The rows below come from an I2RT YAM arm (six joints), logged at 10 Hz.
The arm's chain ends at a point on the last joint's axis. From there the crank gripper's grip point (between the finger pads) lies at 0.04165 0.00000 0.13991 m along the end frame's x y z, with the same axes.
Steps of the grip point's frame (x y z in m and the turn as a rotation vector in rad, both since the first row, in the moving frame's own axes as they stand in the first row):
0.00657, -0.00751, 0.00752, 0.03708, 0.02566, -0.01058
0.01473, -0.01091, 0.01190, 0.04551, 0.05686, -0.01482
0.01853, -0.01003, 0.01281, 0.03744, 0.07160, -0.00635
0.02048, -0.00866, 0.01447, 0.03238, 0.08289, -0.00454
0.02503, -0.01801, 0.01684, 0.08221, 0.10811, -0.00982
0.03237, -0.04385, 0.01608, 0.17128, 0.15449, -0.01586
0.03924, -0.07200, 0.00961, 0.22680, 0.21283, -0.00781
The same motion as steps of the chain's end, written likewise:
0.00302, -0.00188, 0.00874, 0.03708, 0.02566, -0.01058
0.00690, -0.00393, 0.01465, 0.04551, 0.05686, -0.01482
0.00865, -0.00456, 0.01625, 0.03744, 0.07160, -0.00635
0.00905, -0.00398, 0.01847, 0.03238, 0.08289, -0.00454
0.01025, -0.00625, 0.02263, 0.08221, 0.10811, -0.00982
0.01164, -0.01982, 0.02622, 0.17128, 0.15449, -0.01586
0.01100, -0.04134, 0.02508, 0.22680, 0.21283, -0.00781

